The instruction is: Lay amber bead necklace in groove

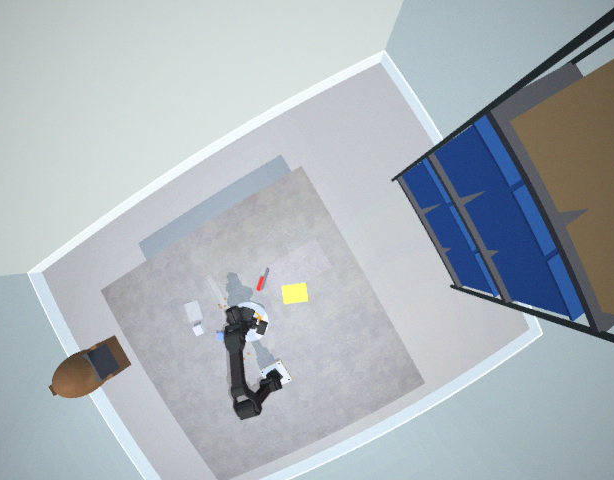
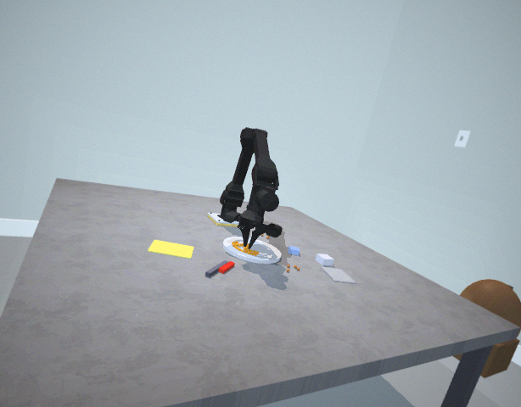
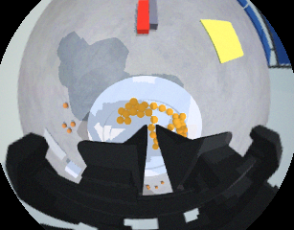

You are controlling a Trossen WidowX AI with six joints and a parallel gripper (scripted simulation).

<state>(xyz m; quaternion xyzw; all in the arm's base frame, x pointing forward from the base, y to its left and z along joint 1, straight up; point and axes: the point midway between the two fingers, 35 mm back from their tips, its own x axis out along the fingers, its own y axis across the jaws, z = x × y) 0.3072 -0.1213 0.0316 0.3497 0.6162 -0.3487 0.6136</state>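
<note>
The round white bead board is 3 cm to the left of my gripper tip, 1 cm below it and 1 cm behind it. Round my gripper tip: yellow sheet 24 cm to the right, 5 cm behind, 1 cm below; then blue block 20 cm to the left, 3 cm ahead, 1 cm below; then grey tool 16 cm to the right, 10 cm ahead, 1 cm below.
</note>
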